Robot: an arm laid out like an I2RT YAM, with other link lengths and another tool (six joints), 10 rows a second.
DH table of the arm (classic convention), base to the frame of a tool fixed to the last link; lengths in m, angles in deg. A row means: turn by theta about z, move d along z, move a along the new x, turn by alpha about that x. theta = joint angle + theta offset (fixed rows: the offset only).
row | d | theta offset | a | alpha
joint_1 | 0.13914 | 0 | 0.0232 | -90
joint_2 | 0 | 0 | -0.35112 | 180
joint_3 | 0 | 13.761 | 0.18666 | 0
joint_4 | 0.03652 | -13.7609 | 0.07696 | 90
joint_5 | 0.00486 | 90 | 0 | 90
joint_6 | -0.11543 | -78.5 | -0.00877 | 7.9
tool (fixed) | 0.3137 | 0 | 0 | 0
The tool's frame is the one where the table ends.
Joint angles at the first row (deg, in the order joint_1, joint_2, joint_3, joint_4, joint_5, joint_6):
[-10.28, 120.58, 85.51, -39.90, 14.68, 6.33]
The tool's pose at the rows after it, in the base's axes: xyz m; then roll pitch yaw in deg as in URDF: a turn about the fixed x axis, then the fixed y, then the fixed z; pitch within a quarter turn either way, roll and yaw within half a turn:
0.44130 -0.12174 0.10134 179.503 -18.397 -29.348
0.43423 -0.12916 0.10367 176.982 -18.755 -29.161
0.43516 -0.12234 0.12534 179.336 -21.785 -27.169
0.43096 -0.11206 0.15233 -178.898 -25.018 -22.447
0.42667 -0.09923 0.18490 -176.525 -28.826 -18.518
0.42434 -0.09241 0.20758 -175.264 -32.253 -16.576
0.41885 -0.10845 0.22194 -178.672 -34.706 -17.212
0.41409 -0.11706 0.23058 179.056 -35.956 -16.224
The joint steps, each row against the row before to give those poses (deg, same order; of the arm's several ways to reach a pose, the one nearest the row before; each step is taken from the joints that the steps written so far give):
[0.00, 1.67, 1.93, -0.53, -0.79, 0.79]
[0.00, -0.69, -0.60, -0.53, 2.45, 0.00]
[0.00, -3.78, -2.02, 2.46, -1.92, -2.45]
[0.00, -4.74, -2.10, 2.02, -2.64, -4.92]
[0.00, -4.91, -0.72, 0.62, -3.43, -3.96]
[0.00, -3.35, -0.70, 1.14, -1.85, -1.94]
[-0.53, -2.12, 0.00, 0.00, 3.69, 0.00]
[-0.53, -1.31, 0.00, 0.00, 1.50, -1.31]

